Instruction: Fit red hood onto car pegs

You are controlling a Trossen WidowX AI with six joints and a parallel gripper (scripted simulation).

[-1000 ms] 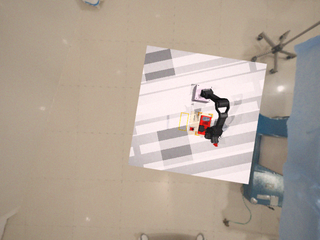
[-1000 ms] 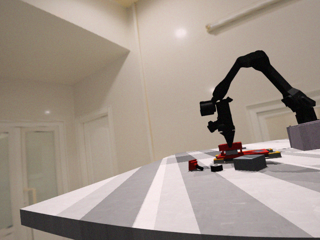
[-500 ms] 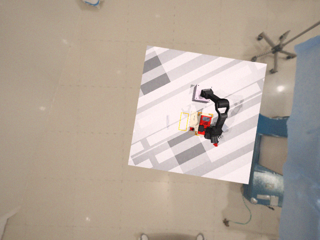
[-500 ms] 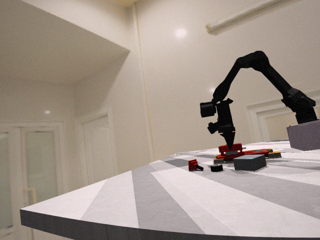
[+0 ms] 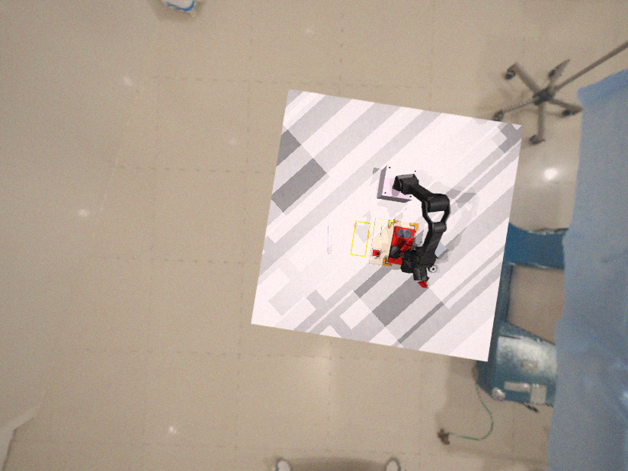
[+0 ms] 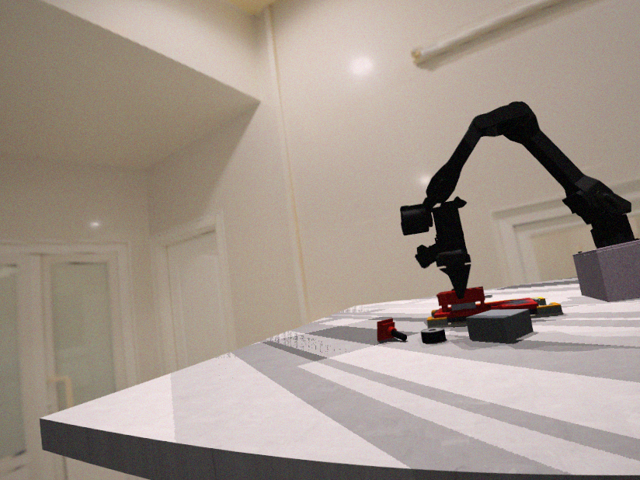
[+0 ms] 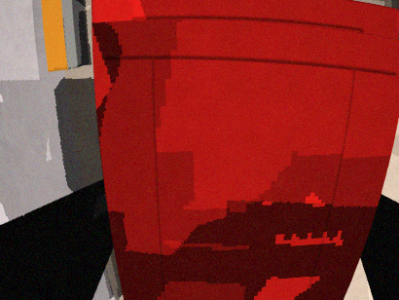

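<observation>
The red hood is 10 mm above my gripper tip. Also, from my gripper tip: thin grey bar: 20 mm ahead, 390 mm to the right, 40 mm below; then black wheel: 40 mm ahead, 190 mm to the left, 40 mm below; then grey engine block: 30 mm below.
</observation>
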